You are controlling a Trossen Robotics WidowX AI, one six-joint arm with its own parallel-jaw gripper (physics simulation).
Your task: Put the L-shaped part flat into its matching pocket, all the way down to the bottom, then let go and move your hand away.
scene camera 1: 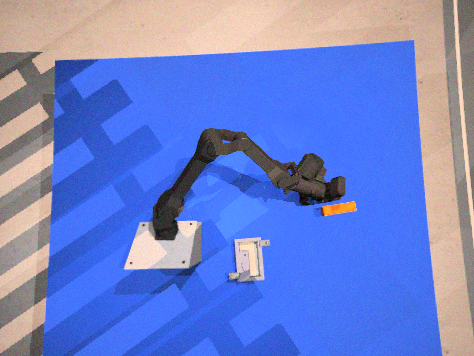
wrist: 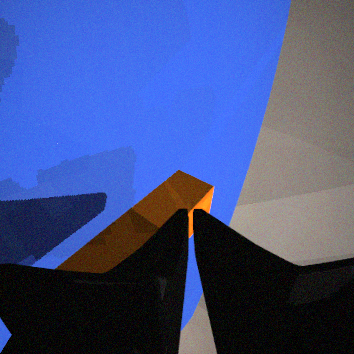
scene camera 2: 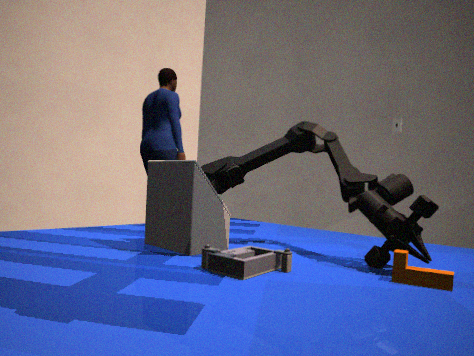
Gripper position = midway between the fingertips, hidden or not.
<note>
An orange L-shaped part [scene camera 2: 402,273] rests on the table. I also see my gripper [scene camera 2: 429,261].
The orange L-shaped part also shows in the wrist view [wrist: 124,235]. My gripper also shows in scene camera 1 [scene camera 1: 340,198] and in the wrist view [wrist: 189,217].
</note>
